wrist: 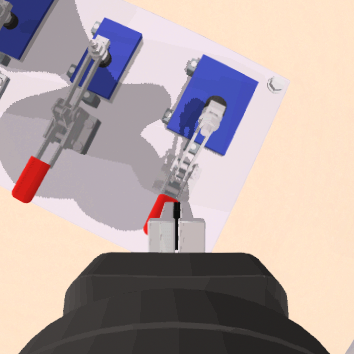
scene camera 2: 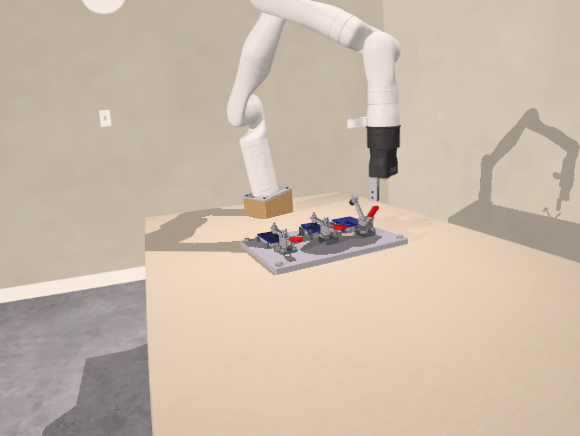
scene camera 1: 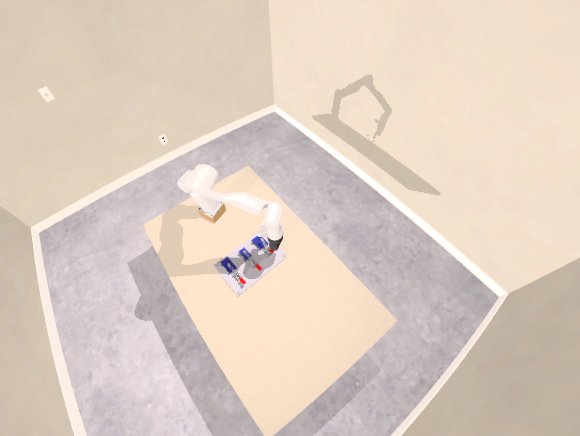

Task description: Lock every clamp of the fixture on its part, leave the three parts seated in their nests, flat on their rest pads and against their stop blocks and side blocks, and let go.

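Places are measured from the arm's base along level axes (x back, y down, z right), in millimetres.
Pixels of known places: gripper, fingertip midpoint: [wrist: 176, 217] [scene camera 2: 374, 200] [scene camera 1: 271, 247]; arm's base, origin of the base link: [scene camera 2: 265, 192] [scene camera 1: 209, 205].
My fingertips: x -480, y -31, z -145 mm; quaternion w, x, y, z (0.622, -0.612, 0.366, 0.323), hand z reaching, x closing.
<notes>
Ahead of a thing's pixels: the offset from my fingertips to its top centre. "pt": to the spot under its first point. Level surfaces: height alone.
My gripper [scene camera 2: 374, 199] [wrist: 176, 217] is shut and empty. Its tips are over the right clamp's red handle @[pt dz +9, dx -12, dy +26 mm] [scene camera 2: 373, 212] [wrist: 159, 209] and partly cover it in the wrist view; contact cannot be told. That clamp is unlocked: its handle slants up and its arm [scene camera 2: 357, 204] is raised above the right blue part @[dz +19, dx +103, dy +70 mm] [scene camera 1: 259, 242] [scene camera 2: 345, 221] [wrist: 235, 100]. The middle clamp's handle @[dz +117, dx -23, dy +30 mm] [scene camera 1: 258, 267] [scene camera 2: 339, 227] [wrist: 31, 180] lies low, its arm down on the middle blue part [scene camera 1: 244, 253] [wrist: 122, 45]. The left clamp's handle @[dz +226, dx -33, dy +40 mm] [scene camera 1: 242, 281] [scene camera 2: 296, 239] also lies low, beside the left blue part @[dz +239, dx +84, dy +75 mm] [scene camera 1: 228, 265] [scene camera 2: 268, 237] [wrist: 32, 25].
The grey fixture plate [scene camera 2: 340, 258] [wrist: 215, 200] lies on the wooden table top @[dy +106 mm] [scene camera 1: 310, 320] [scene camera 2: 350, 340]. A corner bolt [scene camera 2: 399, 237] [wrist: 275, 85] sticks up near the right part. The arm's base block [scene camera 1: 213, 214] [scene camera 2: 268, 204] stands behind the fixture.
</notes>
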